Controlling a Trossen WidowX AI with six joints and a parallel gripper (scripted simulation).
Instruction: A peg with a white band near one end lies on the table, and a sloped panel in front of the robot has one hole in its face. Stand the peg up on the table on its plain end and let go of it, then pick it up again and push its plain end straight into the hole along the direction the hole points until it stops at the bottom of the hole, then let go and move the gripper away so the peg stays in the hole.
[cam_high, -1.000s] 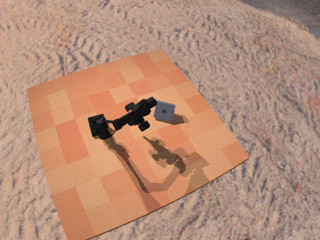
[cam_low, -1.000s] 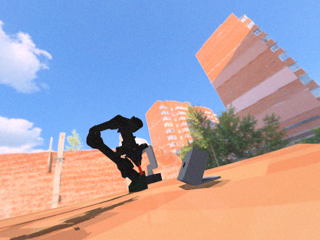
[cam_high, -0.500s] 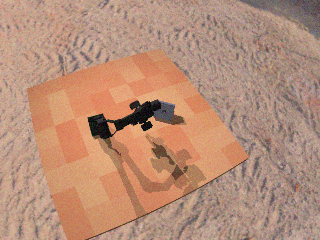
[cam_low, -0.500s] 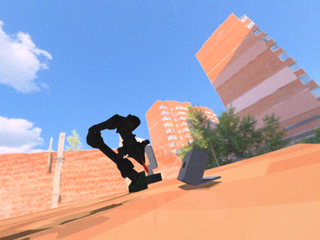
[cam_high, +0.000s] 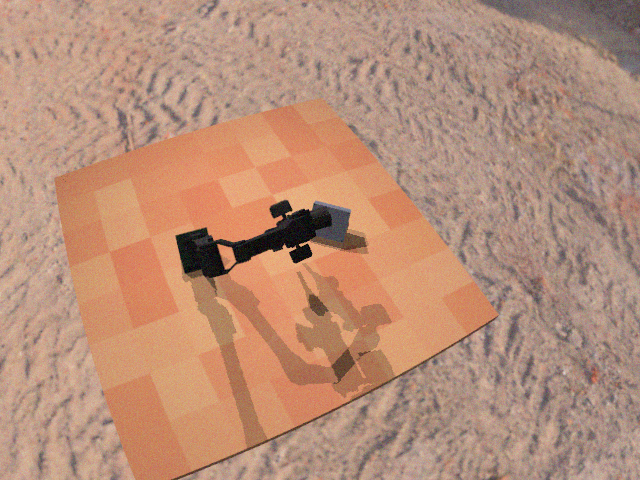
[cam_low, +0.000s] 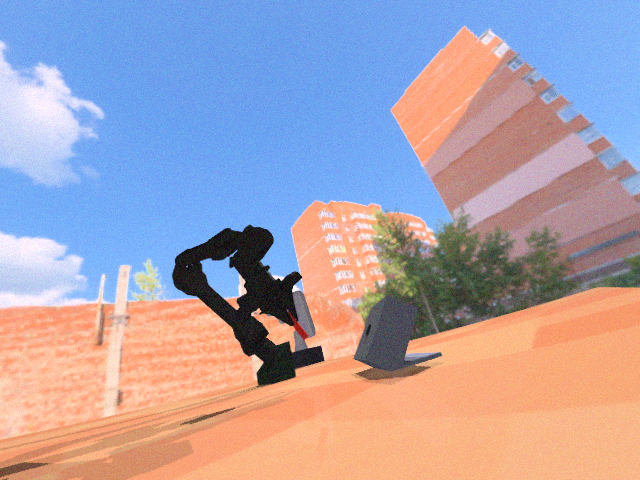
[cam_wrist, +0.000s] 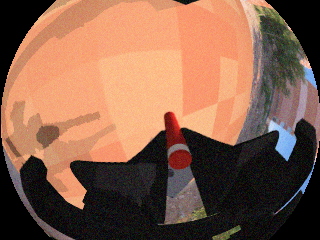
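Now: the grey sloped panel 19 cm ahead of my gripper tip, 2 cm to the left of it and 7 cm below it. The rest, counted from my gripper tip: red peg (1 cm behind, 1 cm to the right, 1 cm above).
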